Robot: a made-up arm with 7 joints. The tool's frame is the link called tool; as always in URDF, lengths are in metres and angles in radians.
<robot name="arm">
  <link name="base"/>
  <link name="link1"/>
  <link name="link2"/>
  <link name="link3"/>
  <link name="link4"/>
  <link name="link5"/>
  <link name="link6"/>
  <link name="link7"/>
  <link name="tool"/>
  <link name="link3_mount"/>
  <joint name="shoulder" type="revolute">
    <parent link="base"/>
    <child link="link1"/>
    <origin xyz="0 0 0.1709" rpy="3.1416 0 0"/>
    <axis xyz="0 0 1"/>
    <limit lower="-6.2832" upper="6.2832"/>
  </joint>
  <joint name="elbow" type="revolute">
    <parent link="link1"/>
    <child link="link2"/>
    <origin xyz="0 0.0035 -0.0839" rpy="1.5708 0 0"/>
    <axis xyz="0 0 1"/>
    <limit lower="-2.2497" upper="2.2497"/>
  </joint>
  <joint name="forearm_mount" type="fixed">
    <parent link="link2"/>
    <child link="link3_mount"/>
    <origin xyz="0 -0.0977 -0.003" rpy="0 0 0"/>
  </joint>
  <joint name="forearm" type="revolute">
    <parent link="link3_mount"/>
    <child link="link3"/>
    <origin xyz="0 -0.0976 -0.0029" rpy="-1.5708 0 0"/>
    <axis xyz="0 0 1"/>
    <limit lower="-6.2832" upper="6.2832"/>
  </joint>
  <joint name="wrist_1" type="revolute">
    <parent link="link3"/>
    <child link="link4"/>
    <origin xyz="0 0.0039 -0.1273" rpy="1.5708 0 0"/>
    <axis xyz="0 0 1"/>
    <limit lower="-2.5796" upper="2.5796"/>
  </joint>
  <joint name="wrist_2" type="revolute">
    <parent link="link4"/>
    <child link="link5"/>
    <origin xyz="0 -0.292 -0.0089" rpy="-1.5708 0 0"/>
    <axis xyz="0 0 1"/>
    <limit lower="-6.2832" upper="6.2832"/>
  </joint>
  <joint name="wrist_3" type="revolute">
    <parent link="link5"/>
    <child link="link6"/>
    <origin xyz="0 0.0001 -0.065" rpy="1.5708 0 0"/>
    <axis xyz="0 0 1"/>
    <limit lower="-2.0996" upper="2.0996"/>
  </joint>
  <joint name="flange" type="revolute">
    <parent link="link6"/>
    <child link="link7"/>
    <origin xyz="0 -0.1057 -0.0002" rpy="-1.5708 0 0"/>
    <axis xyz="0 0 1"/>
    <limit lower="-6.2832" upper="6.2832"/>
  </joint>
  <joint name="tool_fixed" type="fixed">
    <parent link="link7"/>
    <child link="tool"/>
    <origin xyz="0 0 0" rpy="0 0 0"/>
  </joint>
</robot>
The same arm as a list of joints. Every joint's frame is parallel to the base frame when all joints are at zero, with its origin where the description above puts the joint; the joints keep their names.
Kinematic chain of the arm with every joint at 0, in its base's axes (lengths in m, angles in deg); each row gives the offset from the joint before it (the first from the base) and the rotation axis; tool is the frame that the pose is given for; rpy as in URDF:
shoulder: xyz 0 0 0.1709 axis -z
elbow: xyz 0 -0.0035 0.0839 axis +y
forearm: xyz 0 -0.0059 0.1953 axis -z
wrist_1: xyz 0 -0.0039 0.1273 axis +y
wrist_2: xyz 0 -0.0089 0.292 axis -z
wrist_3: xyz 0 -0.0001 0.065 axis +y
flange: xyz 0 -0.0002 0.1057 axis -z
tool: xyz 0 0 0 rpy -180 0 0
Joint limits (deg, base to tool): -360..360 -128.9..128.9 -360..360 -147.8..147.8 -360..360 -120.3..120.3 -360..360

